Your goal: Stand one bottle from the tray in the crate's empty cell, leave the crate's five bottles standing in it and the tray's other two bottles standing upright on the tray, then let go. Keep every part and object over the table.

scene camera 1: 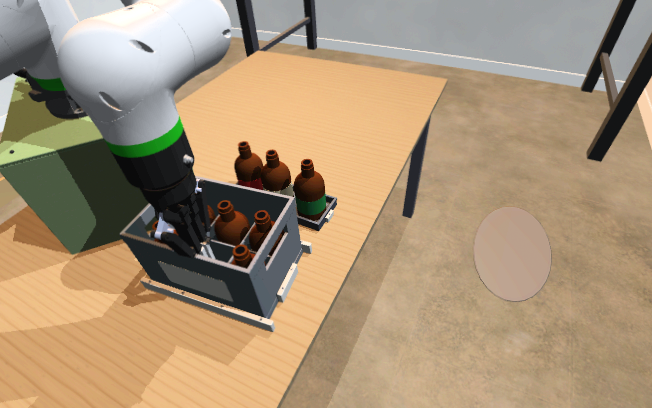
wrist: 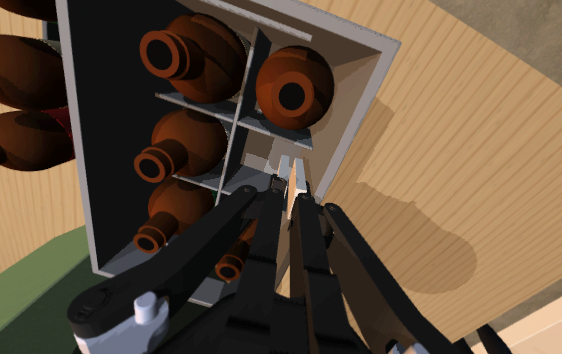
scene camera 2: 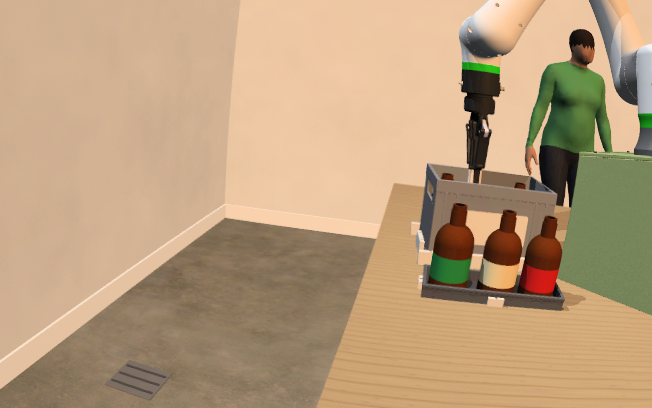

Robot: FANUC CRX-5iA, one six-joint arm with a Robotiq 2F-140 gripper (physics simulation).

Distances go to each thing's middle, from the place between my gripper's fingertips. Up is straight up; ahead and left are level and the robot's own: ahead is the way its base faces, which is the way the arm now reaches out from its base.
Scene:
My gripper is now 300 mm to the right of the red-label bottle [scene camera 2: 543, 255], 110 mm past it and 30 mm above it.

